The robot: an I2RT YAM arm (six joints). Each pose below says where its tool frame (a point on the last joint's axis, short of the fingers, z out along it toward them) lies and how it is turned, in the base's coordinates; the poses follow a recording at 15 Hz.
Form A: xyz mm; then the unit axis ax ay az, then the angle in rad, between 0 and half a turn.
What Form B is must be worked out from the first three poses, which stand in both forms.
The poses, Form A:
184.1 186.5 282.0 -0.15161 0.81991 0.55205 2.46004
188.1 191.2 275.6 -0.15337 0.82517 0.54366 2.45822
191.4 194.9 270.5 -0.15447 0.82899 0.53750 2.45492
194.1 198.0 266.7 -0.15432 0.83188 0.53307 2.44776
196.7 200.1 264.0 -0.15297 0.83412 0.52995 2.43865
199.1 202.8 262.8 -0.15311 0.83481 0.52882 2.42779
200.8 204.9 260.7 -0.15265 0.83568 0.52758 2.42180
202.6 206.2 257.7 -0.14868 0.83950 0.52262 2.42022
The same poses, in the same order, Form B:
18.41 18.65 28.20 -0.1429 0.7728 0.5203 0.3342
18.81 19.12 27.56 -0.1445 0.7775 0.5122 0.3351
19.14 19.49 27.05 -0.1455 0.7806 0.5061 0.3366
19.41 19.80 26.67 -0.1451 0.7823 0.5013 0.3400
19.67 20.01 26.40 -0.1436 0.7831 0.4976 0.3443
19.91 20.28 26.28 -0.1435 0.7822 0.4955 0.3494
20.08 20.49 26.07 -0.1429 0.7821 0.4938 0.3522
20.26 20.62 25.77 -0.1391 0.7855 0.4890 0.3529

